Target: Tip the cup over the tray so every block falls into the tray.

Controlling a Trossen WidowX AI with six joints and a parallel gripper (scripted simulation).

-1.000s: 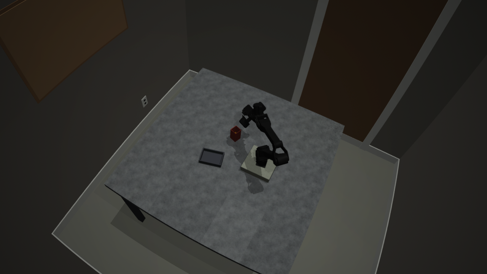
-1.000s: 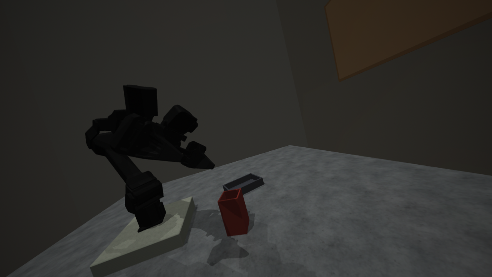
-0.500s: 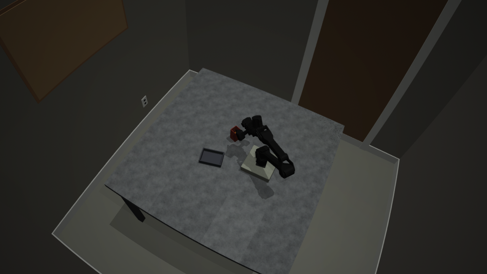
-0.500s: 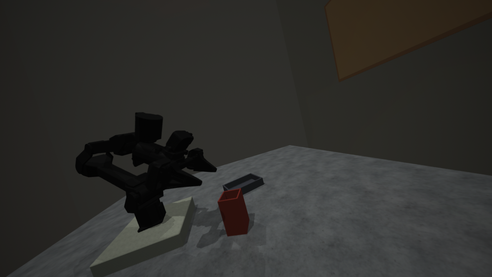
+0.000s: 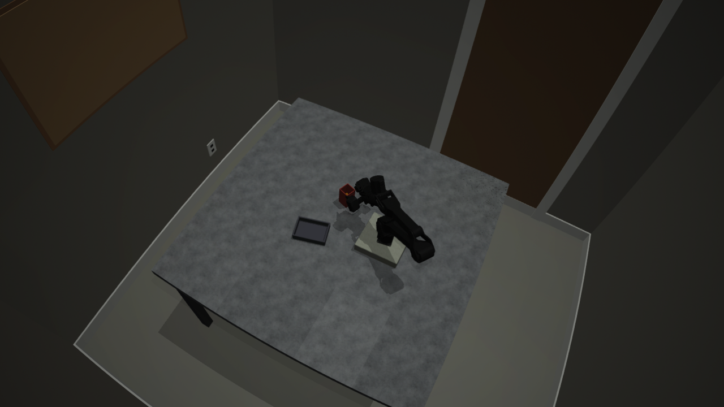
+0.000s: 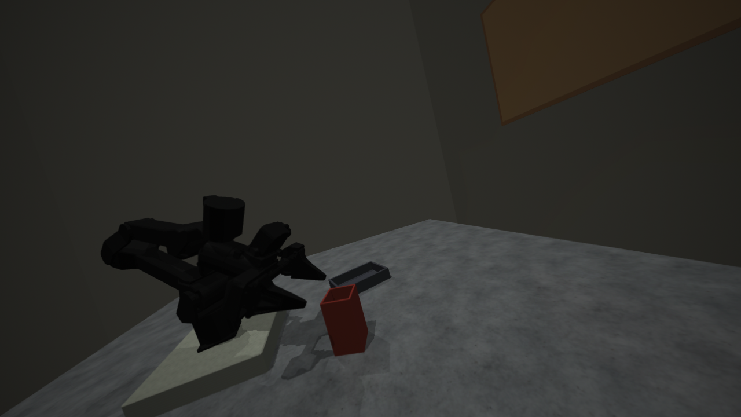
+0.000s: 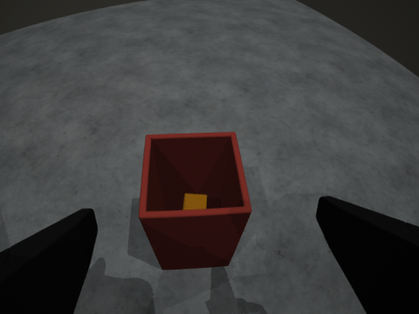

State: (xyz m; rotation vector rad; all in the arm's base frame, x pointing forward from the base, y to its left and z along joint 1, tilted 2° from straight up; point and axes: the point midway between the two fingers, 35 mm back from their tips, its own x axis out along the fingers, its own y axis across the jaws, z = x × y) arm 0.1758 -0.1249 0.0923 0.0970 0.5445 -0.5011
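Now: the orange block 30 mm ahead of my gripper tip, 10 mm to the right of it and 70 mm below it. From my gripper tip the other things lie so: red square cup (30 mm ahead, 10 mm to the right, 90 mm below).
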